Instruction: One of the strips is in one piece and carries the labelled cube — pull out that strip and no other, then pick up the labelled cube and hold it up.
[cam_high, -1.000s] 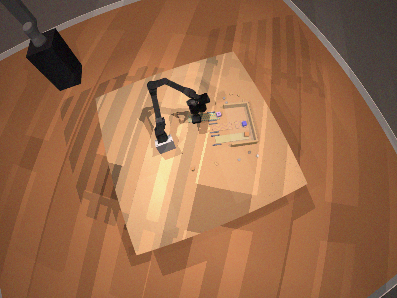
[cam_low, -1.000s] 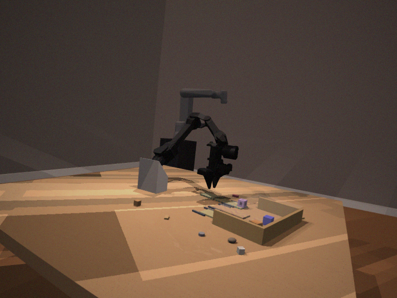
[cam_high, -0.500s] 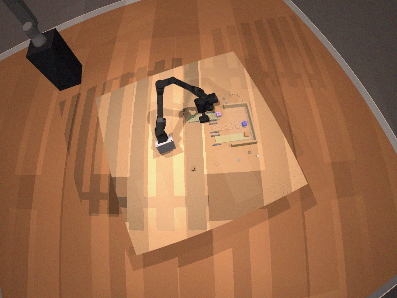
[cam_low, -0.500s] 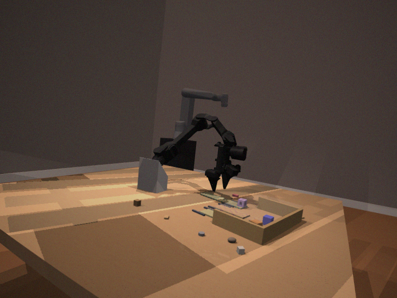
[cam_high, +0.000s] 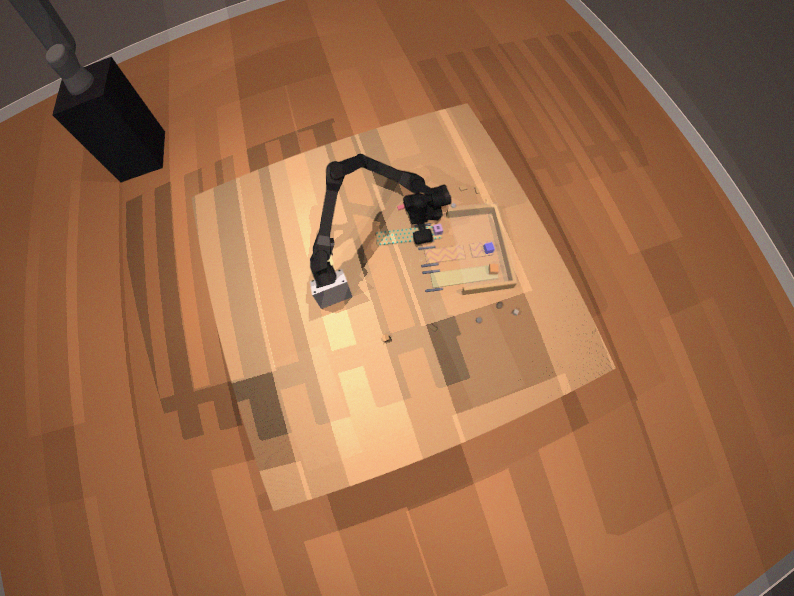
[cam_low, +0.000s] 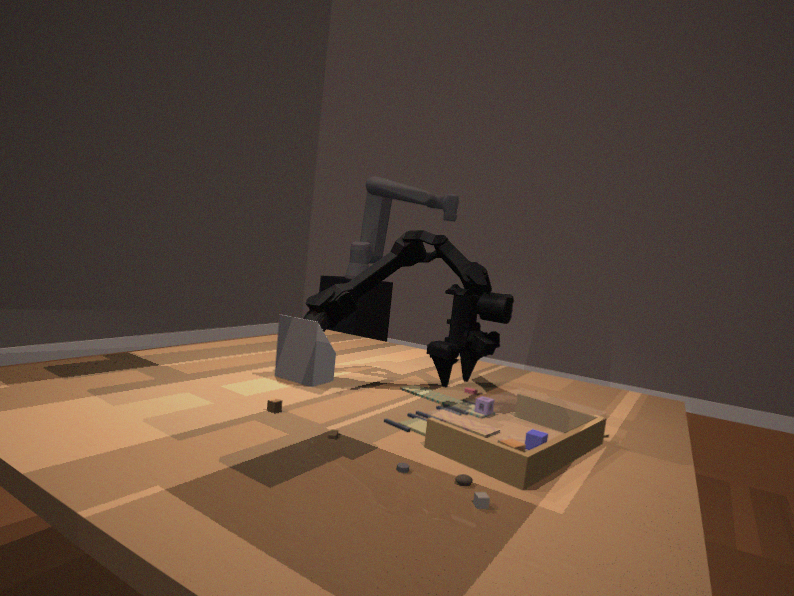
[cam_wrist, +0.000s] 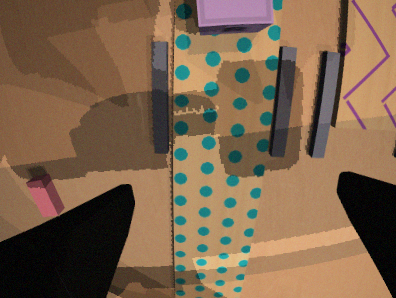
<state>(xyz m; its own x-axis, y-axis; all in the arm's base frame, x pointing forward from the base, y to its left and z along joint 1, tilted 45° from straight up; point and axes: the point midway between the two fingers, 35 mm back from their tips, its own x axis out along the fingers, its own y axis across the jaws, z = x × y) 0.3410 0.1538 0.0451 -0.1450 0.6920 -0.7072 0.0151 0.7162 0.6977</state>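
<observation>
Right now the zigzag strip is 8 cm ahead of my gripper tip, 10 cm to the right of it and 5 cm below it. From my gripper tip the other things lie so: pink block: 2 cm behind, 13 cm to the left, 4 cm below.
</observation>
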